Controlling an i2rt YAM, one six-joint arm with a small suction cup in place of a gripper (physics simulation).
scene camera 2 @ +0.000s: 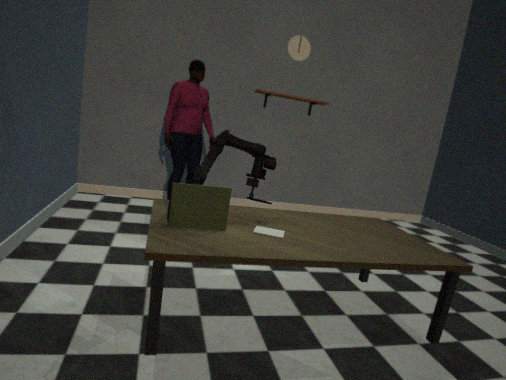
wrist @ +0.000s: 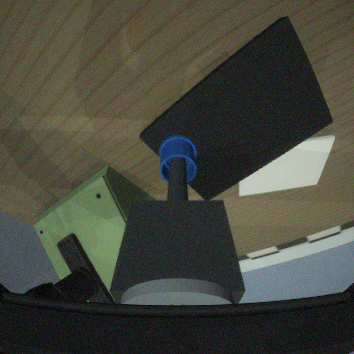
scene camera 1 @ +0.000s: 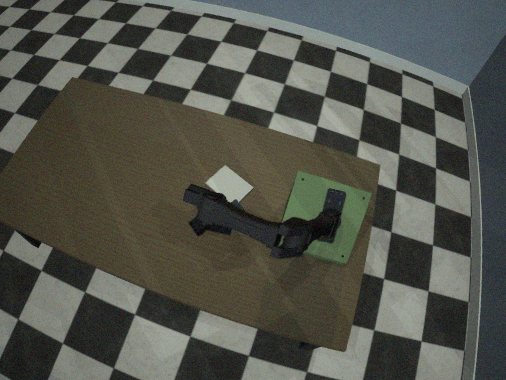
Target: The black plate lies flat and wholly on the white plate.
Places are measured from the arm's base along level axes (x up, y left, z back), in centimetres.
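Pixels of known places: hand, tool point: (scene camera 2: 250,199) (wrist: 177,146); arm's base, link origin: (scene camera 2: 194,196) (wrist: 89,278) (scene camera 1: 330,216).
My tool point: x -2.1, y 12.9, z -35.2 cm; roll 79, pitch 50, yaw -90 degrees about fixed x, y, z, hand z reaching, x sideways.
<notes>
Ahead of a thing's pixels: the offset from my tool point to its top centre. Level surfaces: height alone.
The white plate {dy -22.9, dx -11.3, dz -5.3 cm} (scene camera 1: 229,182) (scene camera 2: 269,232) (wrist: 292,167) lies flat on the table. The black plate {dy -1.4, dx +2.1, dz -5.0 cm} (scene camera 2: 260,201) (wrist: 255,100) hangs in the air from my suction cup (scene camera 2: 251,196) (wrist: 178,150), well above the table. The cup holds it near one end, and most of the plate reaches out to one side. In scene camera 2 it looks slightly tilted and stands apart from the white plate, higher and farther back. In the wrist view its edge slightly overlaps the white plate's outline. In scene camera 1 the arm hides the cup and most or all of the black plate.
A green block (scene camera 1: 306,192) (scene camera 2: 200,207) (wrist: 95,210) with the arm's base on it stands at one end of the wooden table {dx -12.0 cm} (scene camera 1: 115,150) (scene camera 2: 360,242) (wrist: 65,50). A person in a pink top (scene camera 2: 188,107) stands behind the table. A shelf (scene camera 2: 292,97) hangs on the wall.
</notes>
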